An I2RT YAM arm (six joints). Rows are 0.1 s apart.
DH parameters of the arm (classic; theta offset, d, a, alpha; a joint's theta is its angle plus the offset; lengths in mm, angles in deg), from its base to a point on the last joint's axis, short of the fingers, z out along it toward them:
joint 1: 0 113.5 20 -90
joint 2: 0 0 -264 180
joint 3: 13.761 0 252.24 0
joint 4: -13.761 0 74 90
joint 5: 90 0 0 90
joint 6: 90 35.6 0 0
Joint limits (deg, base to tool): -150..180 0..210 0..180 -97..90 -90..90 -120..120
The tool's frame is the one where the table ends.
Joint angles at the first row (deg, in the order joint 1, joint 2, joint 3, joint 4, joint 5, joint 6):
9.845, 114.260, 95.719, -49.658, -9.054, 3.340
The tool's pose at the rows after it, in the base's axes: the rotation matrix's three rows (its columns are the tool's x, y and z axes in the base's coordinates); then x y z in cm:
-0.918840 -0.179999 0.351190; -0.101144 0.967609 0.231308; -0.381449 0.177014 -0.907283; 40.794 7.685 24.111
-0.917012 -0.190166 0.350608; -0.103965 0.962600 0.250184; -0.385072 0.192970 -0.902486; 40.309 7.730 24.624
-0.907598 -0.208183 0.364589; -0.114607 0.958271 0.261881; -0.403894 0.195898 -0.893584; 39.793 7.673 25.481
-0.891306 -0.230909 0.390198; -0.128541 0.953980 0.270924; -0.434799 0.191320 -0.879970; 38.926 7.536 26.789
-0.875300 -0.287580 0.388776; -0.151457 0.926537 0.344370; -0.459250 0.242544 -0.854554; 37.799 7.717 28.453
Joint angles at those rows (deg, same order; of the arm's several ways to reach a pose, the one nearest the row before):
9.844, 112.417, 95.011, -49.570, -9.664, 3.340
9.932, 111.185, 94.396, -49.921, -10.717, 3.253
9.932, 109.517, 93.873, -50.012, -11.249, 2.551
9.930, 106.795, 92.906, -50.011, -11.512, 1.584
10.107, 103.989, 92.722, -51.321, -15.712, 0.268

